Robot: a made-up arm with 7 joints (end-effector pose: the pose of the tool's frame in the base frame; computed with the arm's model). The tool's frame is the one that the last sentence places. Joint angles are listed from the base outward.
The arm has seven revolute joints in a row. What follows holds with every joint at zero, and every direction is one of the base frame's.
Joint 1 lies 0.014 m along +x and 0.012 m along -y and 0.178 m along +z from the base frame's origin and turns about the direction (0.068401, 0.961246, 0.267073).
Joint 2 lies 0.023 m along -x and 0.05 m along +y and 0.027 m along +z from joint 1 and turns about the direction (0.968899, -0.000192, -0.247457).
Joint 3 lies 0.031 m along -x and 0.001 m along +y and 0.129 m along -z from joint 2 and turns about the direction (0.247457, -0.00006, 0.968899).
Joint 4 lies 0.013 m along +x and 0.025 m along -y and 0.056 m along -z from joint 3 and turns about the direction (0.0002, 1, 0.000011).
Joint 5 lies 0.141 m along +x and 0.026 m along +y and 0.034 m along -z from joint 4 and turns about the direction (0.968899, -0.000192, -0.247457).
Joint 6 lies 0.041 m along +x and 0.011 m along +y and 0.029 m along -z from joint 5 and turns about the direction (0.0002, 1, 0.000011).
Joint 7 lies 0.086 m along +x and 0.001 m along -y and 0.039 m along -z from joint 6 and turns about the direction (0.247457, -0.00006, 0.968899).
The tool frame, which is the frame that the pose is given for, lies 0.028 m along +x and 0.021 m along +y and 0.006 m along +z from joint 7; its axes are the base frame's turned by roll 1.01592, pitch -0.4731 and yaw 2.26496 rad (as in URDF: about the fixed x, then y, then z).
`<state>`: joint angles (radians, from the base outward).
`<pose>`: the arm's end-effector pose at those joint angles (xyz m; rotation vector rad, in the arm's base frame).
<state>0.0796 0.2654 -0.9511 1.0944 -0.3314 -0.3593 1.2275</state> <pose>-0.0331 0.0612 -0.2440 -1.7186 -0.1861 -2.1825</pose>
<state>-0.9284 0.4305 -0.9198 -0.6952 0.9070 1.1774 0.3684</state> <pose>0.2203 -0.0875 0.2313 0.0758 -0.5793 2.9244</pose>
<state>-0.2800 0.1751 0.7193 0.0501 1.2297 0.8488 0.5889</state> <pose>0.1582 0.3237 0.0594 -0.7964 0.1462 -1.4486</pose>
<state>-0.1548 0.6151 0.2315 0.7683 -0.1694 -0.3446 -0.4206</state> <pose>0.2260 0.3184 -0.0922 1.4663 0.5955 2.2663</pose>
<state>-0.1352 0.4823 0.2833 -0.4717 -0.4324 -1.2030 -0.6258</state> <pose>0.1787 0.1273 0.2313 -0.5975 -0.7119 1.7985</pose>
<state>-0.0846 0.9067 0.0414 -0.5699 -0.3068 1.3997 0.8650</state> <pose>0.2372 0.1804 0.0695 -1.2671 0.0116 -2.1035</pose>
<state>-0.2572 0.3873 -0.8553 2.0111 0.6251 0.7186 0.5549</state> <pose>-0.0088 0.3351 -0.1218 -1.9972 1.5174 -0.1965</pose>
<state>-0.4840 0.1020 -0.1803 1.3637 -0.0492 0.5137 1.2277</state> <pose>0.1214 0.1057 -0.2381 -1.6337 0.0551 -1.5070</pose>
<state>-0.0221 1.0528 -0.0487 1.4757 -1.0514 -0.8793 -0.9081</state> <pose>0.0476 0.4639 0.0186 1.5142 0.4962 2.5166</pose>
